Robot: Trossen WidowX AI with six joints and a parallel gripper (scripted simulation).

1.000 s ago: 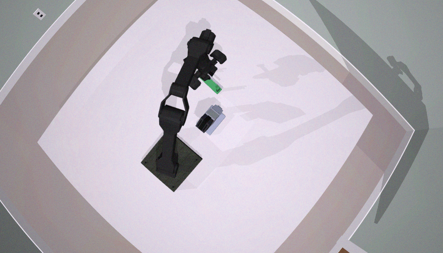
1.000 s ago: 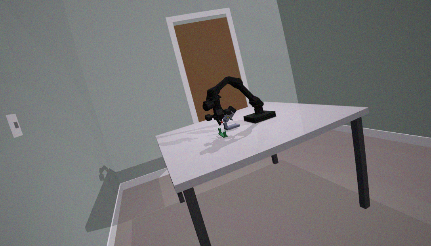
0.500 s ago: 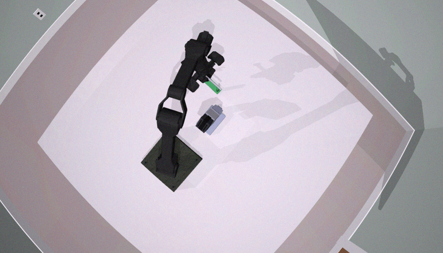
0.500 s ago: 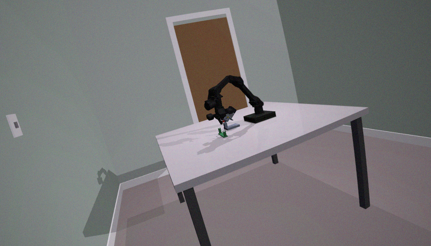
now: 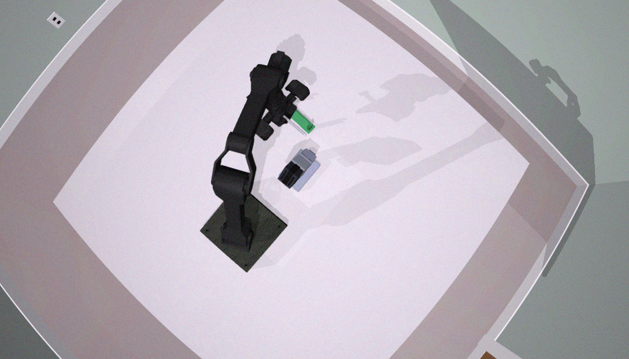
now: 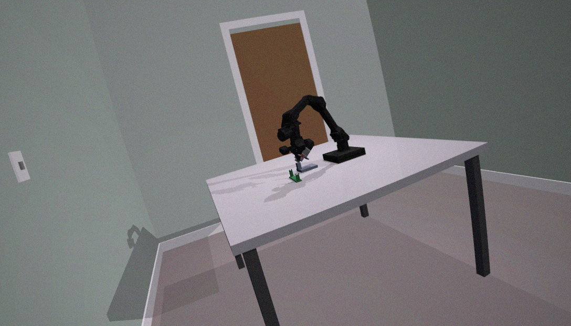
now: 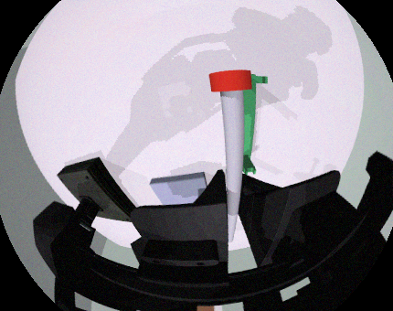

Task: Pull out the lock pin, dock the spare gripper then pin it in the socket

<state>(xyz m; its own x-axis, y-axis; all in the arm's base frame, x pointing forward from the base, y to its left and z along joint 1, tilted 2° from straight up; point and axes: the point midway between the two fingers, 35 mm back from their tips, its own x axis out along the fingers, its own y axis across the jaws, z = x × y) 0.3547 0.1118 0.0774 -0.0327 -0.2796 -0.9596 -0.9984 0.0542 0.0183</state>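
The mount lies 110 mm to the right of my gripper tip, 60 mm behind it and 40 mm below it. Also, from my gripper tip: spare gripper: 110 mm to the right, 90 mm behind, 20 mm above; green cradle: 70 mm below, 50 mm ahead, 10 mm to the left.
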